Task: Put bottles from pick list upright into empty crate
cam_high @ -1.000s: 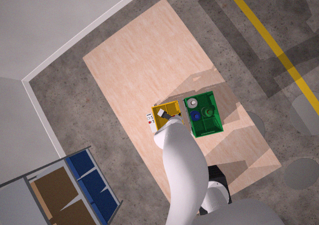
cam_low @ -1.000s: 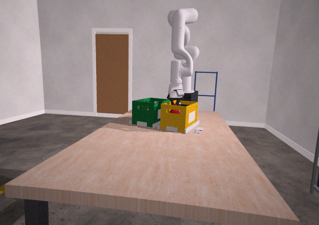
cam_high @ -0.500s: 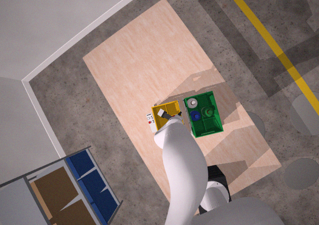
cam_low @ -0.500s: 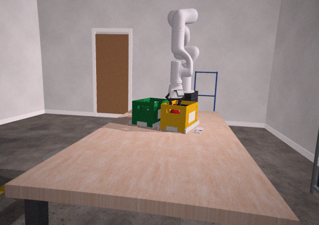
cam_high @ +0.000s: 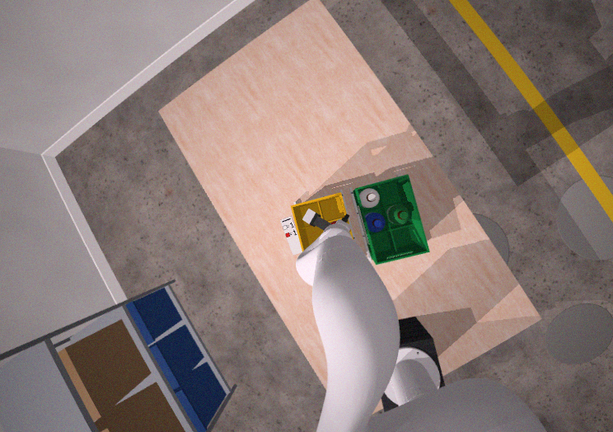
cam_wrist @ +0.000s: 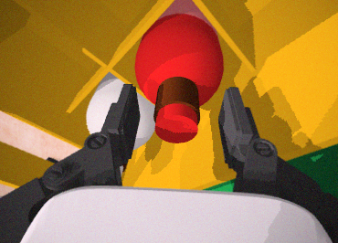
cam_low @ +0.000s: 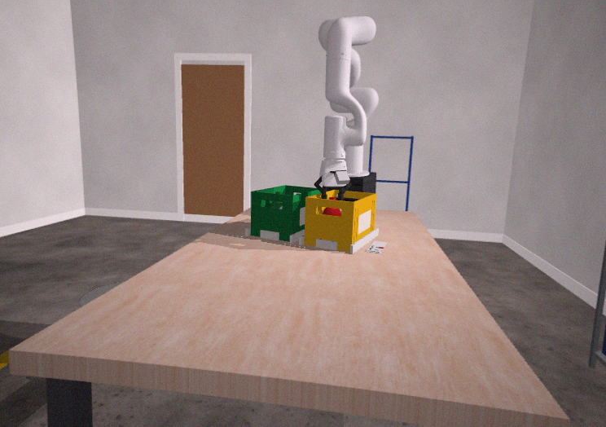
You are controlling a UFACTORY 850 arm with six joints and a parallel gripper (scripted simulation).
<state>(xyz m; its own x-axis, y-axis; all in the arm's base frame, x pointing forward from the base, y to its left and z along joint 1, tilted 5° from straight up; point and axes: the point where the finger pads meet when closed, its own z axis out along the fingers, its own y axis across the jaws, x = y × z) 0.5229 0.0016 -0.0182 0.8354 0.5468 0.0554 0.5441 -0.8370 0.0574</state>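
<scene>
My hand is 7 cm above the red-label bottle. Also, from my hand: blue-label bottle 3 cm behind, 14 cm to the right, 7 cm below; then yellow crate 1 cm ahead, 4 cm to the left, 7 cm below; then green crate 4 cm behind, 19 cm to the right, 7 cm below.
</scene>
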